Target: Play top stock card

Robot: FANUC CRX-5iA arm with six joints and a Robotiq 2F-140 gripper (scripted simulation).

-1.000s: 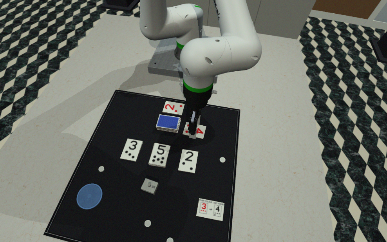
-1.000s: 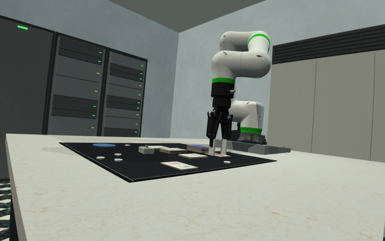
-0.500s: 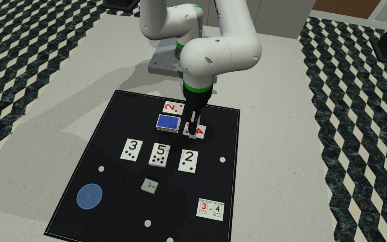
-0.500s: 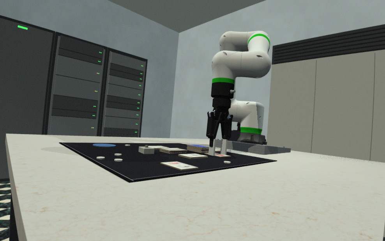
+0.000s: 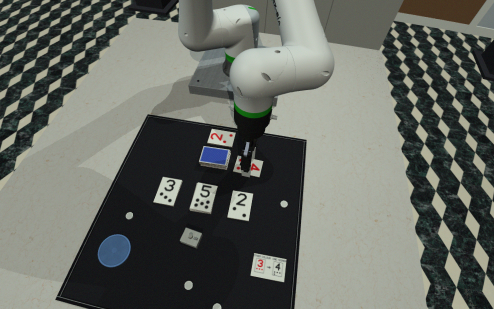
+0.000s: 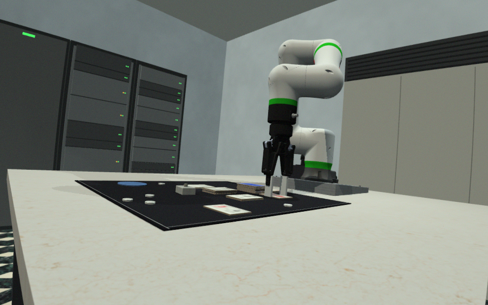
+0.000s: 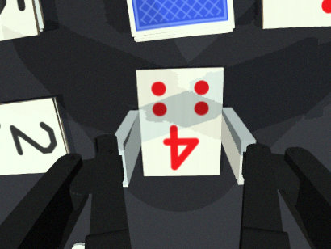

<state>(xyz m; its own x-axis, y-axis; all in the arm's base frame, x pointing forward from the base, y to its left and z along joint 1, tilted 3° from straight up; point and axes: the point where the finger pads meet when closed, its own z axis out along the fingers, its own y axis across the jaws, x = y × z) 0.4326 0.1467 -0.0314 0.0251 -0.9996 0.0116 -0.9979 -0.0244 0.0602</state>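
Right now the black card cloth is 180 mm ahead of my hand, 100 mm to the right of it and 40 mm below it. Also, from my hand: rule card (290 mm ahead, 130 mm to the left, 30 mm below); grey box (270 mm ahead, 90 mm to the right, 10 mm below).
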